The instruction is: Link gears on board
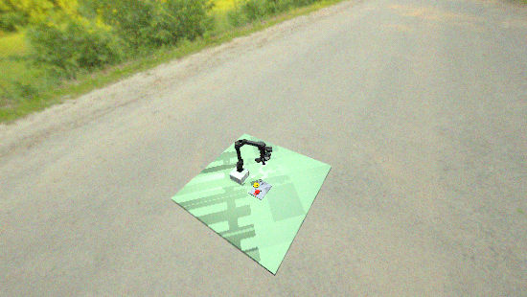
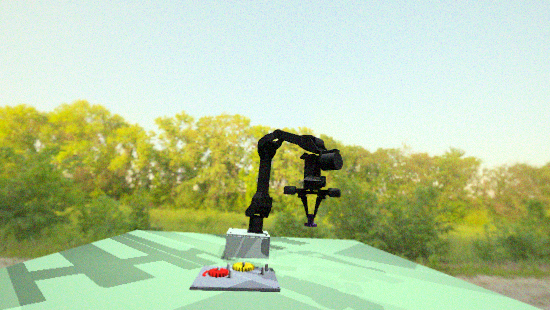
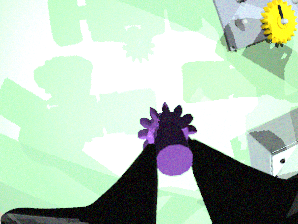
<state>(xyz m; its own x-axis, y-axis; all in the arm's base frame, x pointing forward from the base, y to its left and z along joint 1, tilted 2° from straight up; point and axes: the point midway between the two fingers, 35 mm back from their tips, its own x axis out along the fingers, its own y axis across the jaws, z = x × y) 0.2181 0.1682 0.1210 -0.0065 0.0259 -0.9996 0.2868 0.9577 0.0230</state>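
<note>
My gripper tip is now 280 mm to the left of the red gear, 150 mm above it and 90 mm short of it. The rest, counted from my gripper tip: grey board 230 mm to the right, 160 mm below, 100 mm ahead; then purple gear 10 mm below; then yellow gear 210 mm to the right, 150 mm below, 30 mm ahead.
</note>
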